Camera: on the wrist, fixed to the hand. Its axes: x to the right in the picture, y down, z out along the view.
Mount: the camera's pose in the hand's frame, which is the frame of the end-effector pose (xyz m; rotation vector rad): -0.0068 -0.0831 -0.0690 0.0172 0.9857 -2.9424
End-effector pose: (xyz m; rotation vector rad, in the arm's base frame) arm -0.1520 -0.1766 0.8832 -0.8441 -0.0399 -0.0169
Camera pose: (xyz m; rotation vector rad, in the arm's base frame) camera -0.1594 -0.2834 0.8992 0.0563 -0.3077 -3.0895
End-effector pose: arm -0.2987 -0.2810 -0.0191 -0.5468 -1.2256 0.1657
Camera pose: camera -0.2512 -0.3765 -0.0006 1.3825 -0.0071 -2.1978
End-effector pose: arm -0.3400 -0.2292 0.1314 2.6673 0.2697 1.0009
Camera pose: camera -0.3972 -0.1393 0.1502 -0.4786 2.4547 0.4441
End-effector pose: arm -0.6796 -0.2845 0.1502 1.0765 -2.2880 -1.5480
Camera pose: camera -0.6008 -0.3473 0.1107 -2.4551 -0.9622 -0.0693
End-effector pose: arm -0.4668 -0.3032 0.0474 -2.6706 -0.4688 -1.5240
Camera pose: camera -0.5505 -0.2376 0.0674 -0.7097 2.0496 0.7449
